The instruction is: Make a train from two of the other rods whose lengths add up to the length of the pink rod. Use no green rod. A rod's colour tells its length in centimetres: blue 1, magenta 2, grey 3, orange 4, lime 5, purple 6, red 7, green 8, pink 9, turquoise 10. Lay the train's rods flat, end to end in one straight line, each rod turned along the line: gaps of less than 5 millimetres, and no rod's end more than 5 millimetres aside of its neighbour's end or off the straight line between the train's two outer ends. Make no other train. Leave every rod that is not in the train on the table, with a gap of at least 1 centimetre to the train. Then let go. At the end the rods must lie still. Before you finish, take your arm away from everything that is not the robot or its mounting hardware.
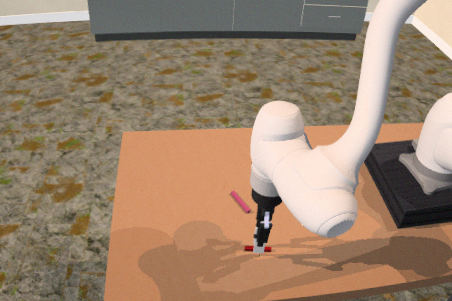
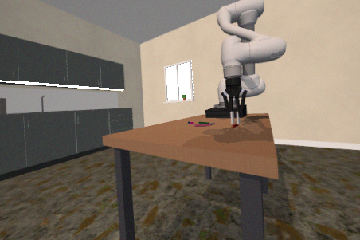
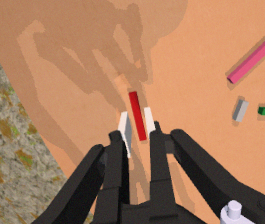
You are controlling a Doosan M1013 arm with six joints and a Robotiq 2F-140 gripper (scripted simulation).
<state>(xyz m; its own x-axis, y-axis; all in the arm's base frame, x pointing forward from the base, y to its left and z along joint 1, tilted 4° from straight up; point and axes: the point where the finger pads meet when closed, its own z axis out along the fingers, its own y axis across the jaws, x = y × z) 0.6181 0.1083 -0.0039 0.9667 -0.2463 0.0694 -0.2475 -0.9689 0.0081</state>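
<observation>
My hand is 40 mm above the red rod. Also, from my hand: green rod: 200 mm to the right, 90 mm behind, 40 mm below; short grey rod: 140 mm to the right, 60 mm behind, 40 mm below; pink rod: 180 mm to the right, 40 mm below, 10 mm ahead.
</observation>
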